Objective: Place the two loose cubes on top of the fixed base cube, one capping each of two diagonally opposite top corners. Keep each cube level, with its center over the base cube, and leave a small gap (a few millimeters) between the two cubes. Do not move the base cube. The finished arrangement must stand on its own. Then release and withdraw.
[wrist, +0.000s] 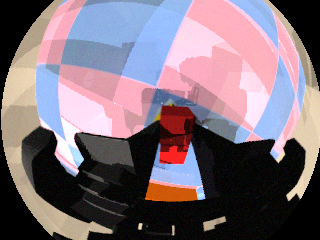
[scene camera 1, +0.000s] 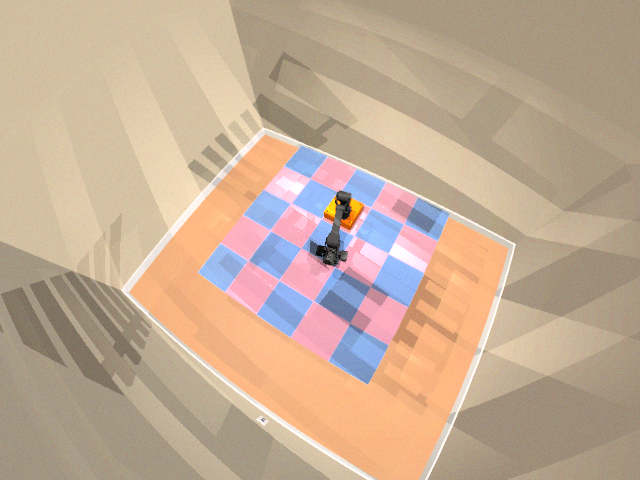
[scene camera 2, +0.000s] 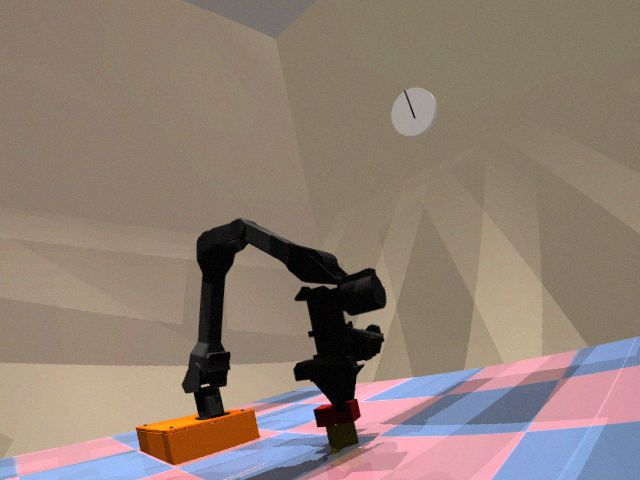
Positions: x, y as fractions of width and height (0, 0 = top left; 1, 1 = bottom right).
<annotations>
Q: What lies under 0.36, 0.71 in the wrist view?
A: The gripper.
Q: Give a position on a red cube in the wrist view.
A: At 0.55, 0.51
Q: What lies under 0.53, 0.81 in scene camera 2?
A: The gripper.
</annotations>
